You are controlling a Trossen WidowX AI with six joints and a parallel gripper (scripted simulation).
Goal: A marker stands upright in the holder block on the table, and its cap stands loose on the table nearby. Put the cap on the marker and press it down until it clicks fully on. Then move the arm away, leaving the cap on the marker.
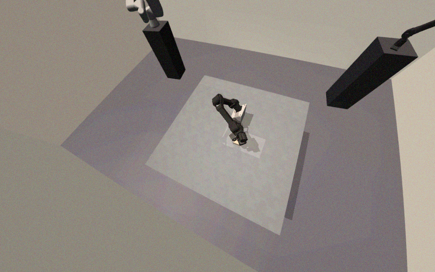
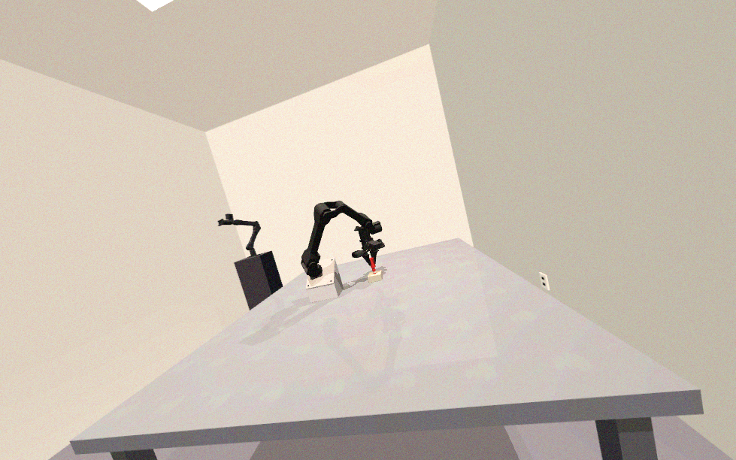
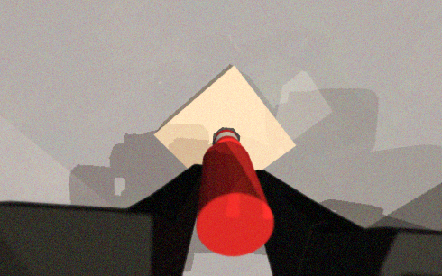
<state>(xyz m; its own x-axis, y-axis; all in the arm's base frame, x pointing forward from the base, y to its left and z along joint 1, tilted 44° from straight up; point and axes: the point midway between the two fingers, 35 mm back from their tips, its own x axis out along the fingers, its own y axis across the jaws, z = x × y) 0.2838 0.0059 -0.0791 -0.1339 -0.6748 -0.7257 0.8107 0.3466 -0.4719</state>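
My gripper tip is now 10 mm below the red cap. The rest, counted from my gripper tip: holder block (70 mm below).
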